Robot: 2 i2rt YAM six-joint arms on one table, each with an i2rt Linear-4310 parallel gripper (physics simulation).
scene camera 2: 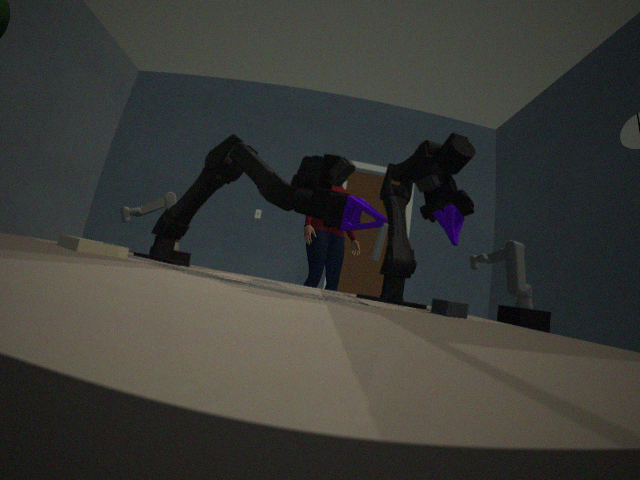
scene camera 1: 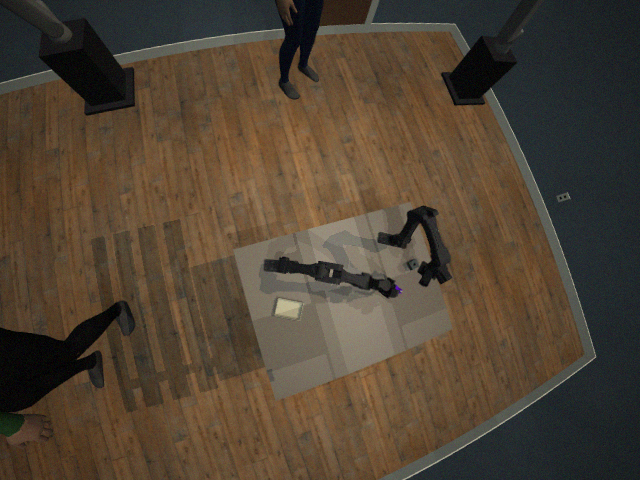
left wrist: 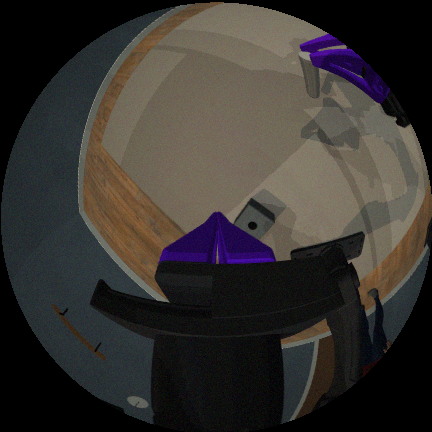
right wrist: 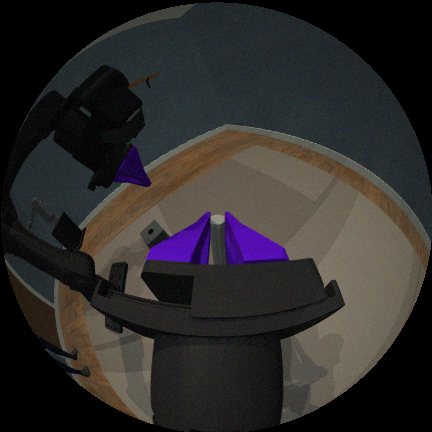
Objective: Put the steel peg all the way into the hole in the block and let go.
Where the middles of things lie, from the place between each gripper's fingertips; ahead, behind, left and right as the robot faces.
The pale flat plate (scene camera 2: pixel 78 244) lies 630 mm to the right of my right hand, 140 mm below it and 50 mm behind it.
My left gripper is now 79 cm to the left of the pale flat plate and 14 cm above it.
